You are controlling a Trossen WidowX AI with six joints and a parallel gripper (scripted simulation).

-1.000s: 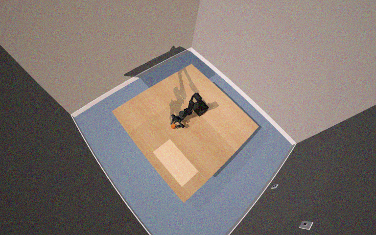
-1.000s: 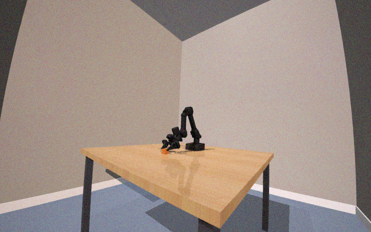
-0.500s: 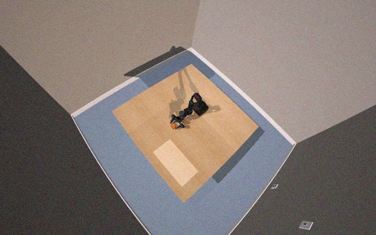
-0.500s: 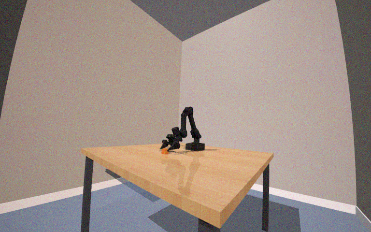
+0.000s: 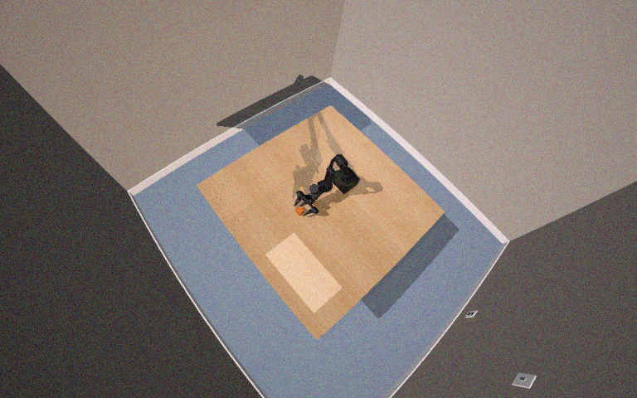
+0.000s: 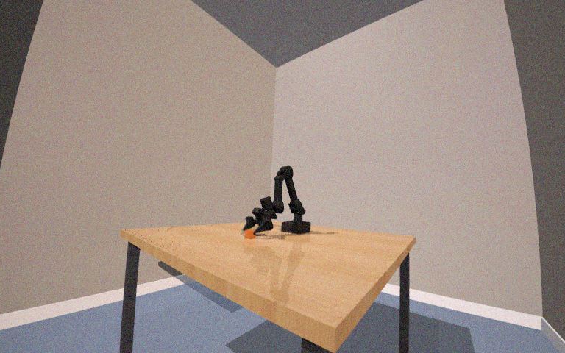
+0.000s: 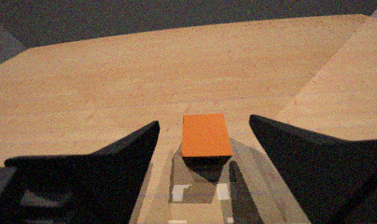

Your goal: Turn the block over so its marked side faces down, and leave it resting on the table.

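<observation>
Now: gripper tip 2 cm past the orange block and 2 cm above it.
</observation>
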